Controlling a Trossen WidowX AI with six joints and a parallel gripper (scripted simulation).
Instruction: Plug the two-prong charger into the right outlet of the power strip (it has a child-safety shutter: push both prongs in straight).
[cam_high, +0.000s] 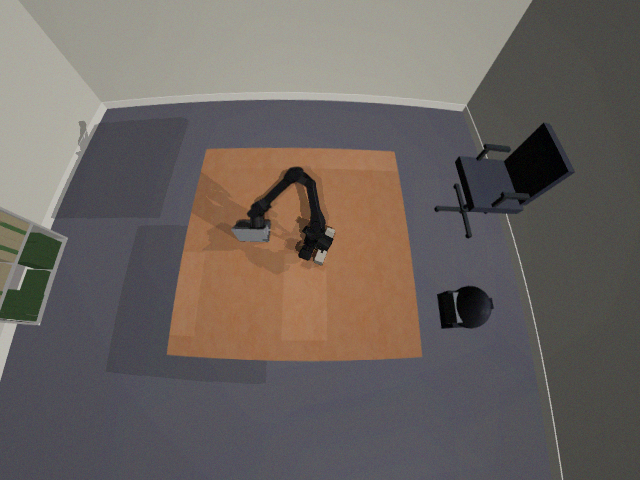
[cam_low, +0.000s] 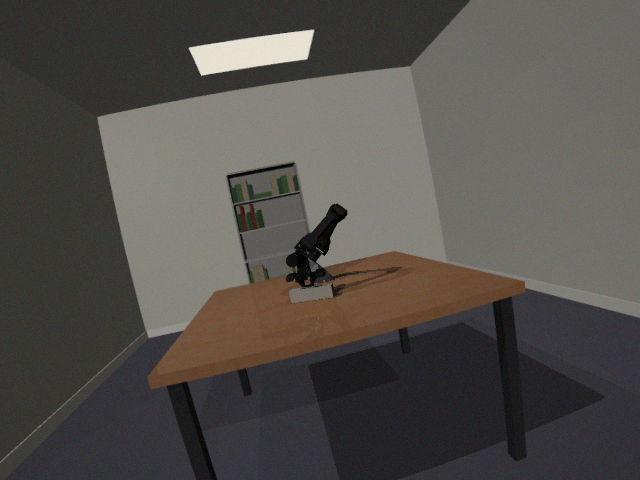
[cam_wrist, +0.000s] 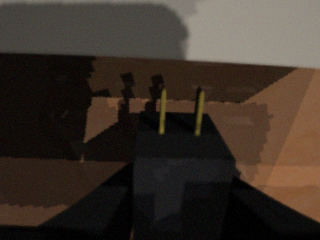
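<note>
Right now the two-prong charger is 2 cm ahead of my gripper tip, 1 cm to the right of it and 1 cm above it.
</note>
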